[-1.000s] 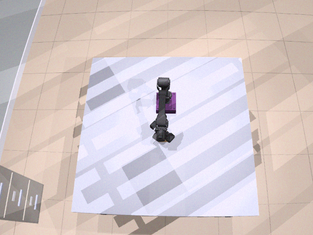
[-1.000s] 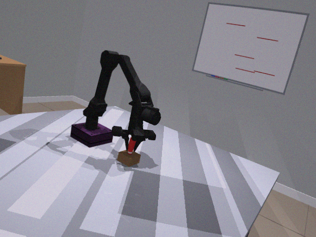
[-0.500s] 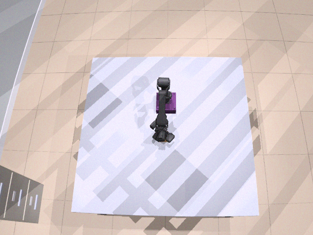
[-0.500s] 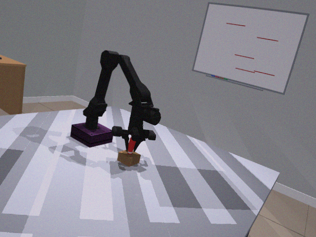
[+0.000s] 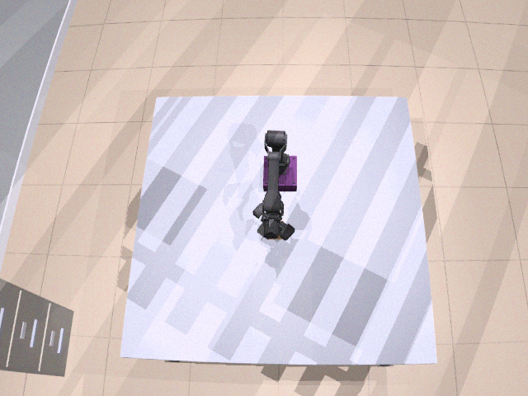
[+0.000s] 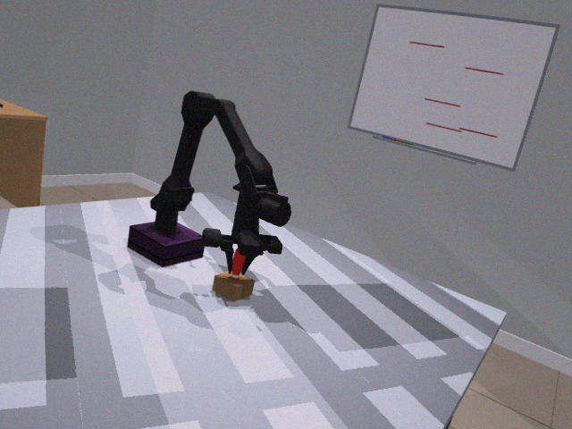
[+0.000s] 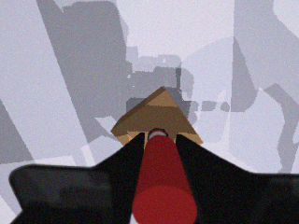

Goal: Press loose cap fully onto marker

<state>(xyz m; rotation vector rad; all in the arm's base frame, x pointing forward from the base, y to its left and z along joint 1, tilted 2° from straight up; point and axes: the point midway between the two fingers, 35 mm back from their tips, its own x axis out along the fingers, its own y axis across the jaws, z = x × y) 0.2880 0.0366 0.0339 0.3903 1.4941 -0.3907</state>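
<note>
The red cap is 30 mm above my gripper tip and 10 mm behind it. The rest, counted from my gripper tip: tan holder block: 40 mm below, 10 mm behind.
</note>
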